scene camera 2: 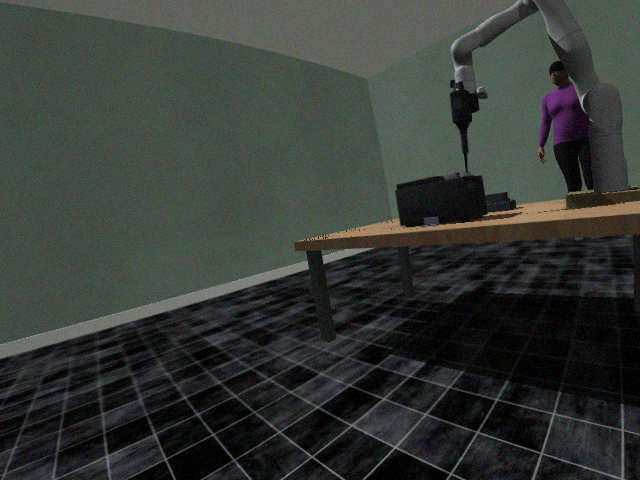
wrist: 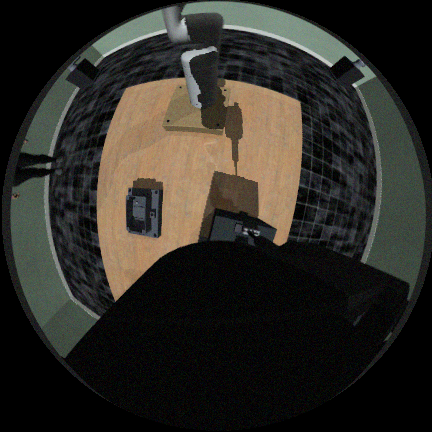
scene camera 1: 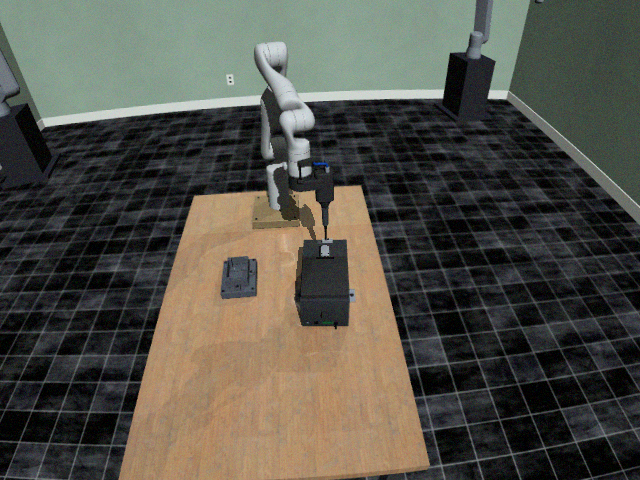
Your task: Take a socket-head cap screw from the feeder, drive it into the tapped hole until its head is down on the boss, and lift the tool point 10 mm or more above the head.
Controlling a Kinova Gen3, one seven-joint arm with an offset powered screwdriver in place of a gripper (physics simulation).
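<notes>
The black box-shaped screw feeder (scene camera 1: 324,281) (scene camera 2: 439,202) (wrist: 223,226) stands on the table, with small light metal parts at the arm-side end of its top. My screwdriver (scene camera 1: 326,238) (scene camera 2: 466,170) points straight down, its thin bit tip at these metal parts; whether it touches cannot be told. In the wrist view the black tool body hides most of the feeder. No screw can be made out at the tip or in the feeder. The dark grey fixture (scene camera 1: 238,281) (scene camera 2: 498,200) (wrist: 145,212) lies on the table apart from the feeder; its tapped hole is too small to tell.
The wooden table (scene camera 1: 268,413) (scene camera 2: 361,238) (wrist: 120,165) carries the arm's base plate (scene camera 1: 263,217) (wrist: 175,112) behind the feeder. A small light tab (scene camera 1: 352,295) (scene camera 2: 431,221) sticks out at the feeder's side. A person in purple (scene camera 2: 566,116) stands beyond the table.
</notes>
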